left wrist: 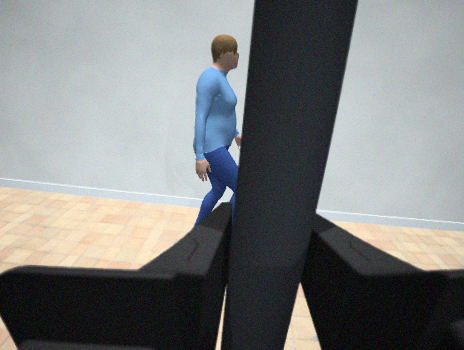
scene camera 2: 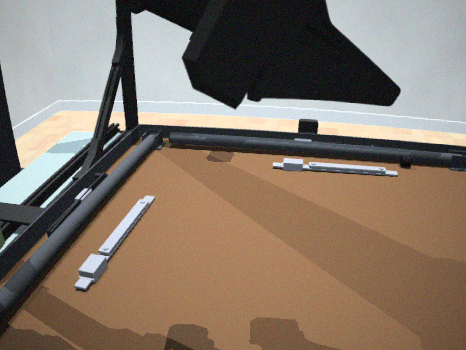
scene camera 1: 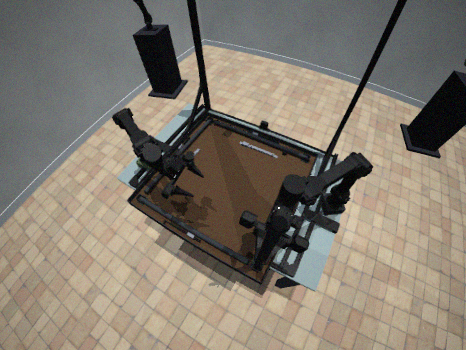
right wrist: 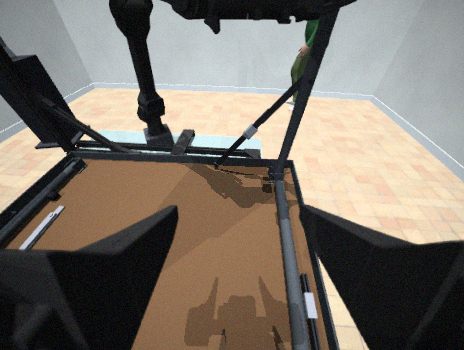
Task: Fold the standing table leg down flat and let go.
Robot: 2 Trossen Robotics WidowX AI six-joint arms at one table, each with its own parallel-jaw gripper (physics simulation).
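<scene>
The standing table leg (scene camera 1: 267,245) (left wrist: 290,125) (right wrist: 295,117) is a dark bar rising from the near right corner of the upturned brown table. A brace (right wrist: 265,114) with a light collar runs from it to the table frame. My left gripper (left wrist: 259,211) has its two fingers closed in on either side of the upright leg, and they touch its sides. In scene camera 1 the arm partly hides this grip. My right gripper (scene camera 1: 197,186) (right wrist: 240,211) is open and empty above the left part of the table; a large dark part of it shows at the top of scene camera 2.
Dark tubes lie flat along the table's back edge (scene camera 1: 260,140) (scene camera 2: 280,145) and front edge (scene camera 1: 190,227) (right wrist: 290,265). Pale slim bars (scene camera 1: 258,148) (scene camera 2: 350,169) lie on the underside. Tall black posts (scene camera 1: 199,55) (scene camera 1: 365,80) rise at the back corners. A person in blue (left wrist: 215,110) stands beyond.
</scene>
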